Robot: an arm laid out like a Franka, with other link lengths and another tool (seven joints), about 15 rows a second.
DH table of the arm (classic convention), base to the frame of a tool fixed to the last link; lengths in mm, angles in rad. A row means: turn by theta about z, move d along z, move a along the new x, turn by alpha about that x. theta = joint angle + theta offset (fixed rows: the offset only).
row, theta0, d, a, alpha
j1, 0, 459.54, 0, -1.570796
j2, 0, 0, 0, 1.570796
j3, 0, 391.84, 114.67, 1.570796
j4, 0, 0, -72.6, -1.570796
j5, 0, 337.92, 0, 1.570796
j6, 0, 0, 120.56, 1.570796
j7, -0.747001, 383.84, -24, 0.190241
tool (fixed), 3.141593, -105.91, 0, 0
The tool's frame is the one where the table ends.
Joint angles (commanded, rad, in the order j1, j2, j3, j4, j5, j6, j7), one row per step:
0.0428, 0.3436, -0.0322, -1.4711, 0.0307, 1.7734, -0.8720
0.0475, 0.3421, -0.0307, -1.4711, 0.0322, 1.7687, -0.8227
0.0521, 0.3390, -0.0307, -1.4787, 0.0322, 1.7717, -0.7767
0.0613, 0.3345, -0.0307, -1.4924, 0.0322, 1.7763, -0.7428
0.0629, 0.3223, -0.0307, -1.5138, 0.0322, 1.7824, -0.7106
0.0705, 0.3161, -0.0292, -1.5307, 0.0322, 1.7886, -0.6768
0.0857, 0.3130, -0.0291, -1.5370, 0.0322, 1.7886, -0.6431
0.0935, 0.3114, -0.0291, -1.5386, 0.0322, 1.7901, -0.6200
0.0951, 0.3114, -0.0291, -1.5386, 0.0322, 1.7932, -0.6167
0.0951, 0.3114, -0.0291, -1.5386, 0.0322, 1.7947, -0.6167
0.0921, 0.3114, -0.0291, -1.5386, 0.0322, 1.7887, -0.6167
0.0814, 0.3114, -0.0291, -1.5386, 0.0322, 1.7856, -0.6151
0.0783, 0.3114, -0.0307, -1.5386, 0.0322, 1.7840, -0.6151
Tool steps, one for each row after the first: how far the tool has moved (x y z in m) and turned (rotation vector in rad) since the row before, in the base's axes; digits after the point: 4 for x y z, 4 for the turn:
-0.0025, 0.0037, 0.0004, -0.0001, 0.0042, -0.0434
-0.0026, 0.0023, -0.0010, -0.0021, 0.0024, -0.0415
-0.0038, 0.0057, -0.0027, -0.0017, 0.0053, -0.0249
-0.0059, 0.0002, -0.0007, -0.0015, 0.0038, -0.0309
-0.0045, 0.0054, -0.0028, -0.0015, 0.0052, -0.0250
-0.0032, 0.0099, -0.0007, -0.0021, 0.0039, -0.0184
-0.0009, 0.0050, 0.0006, -0.0013, -0.0011, -0.0153
0.0008, 0.0011, 0.0004, 0.0000, -0.0030, -0.0018
0.0004, 0.0000, 0.0002, 0.0001, -0.0015, 0.0000
-0.0016, -0.0022, -0.0007, -0.0003, 0.0060, -0.0029
-0.0007, -0.0075, -0.0004, -0.0003, 0.0031, -0.0122
-0.0004, -0.0032, -0.0002, -0.0006, 0.0016, -0.0046

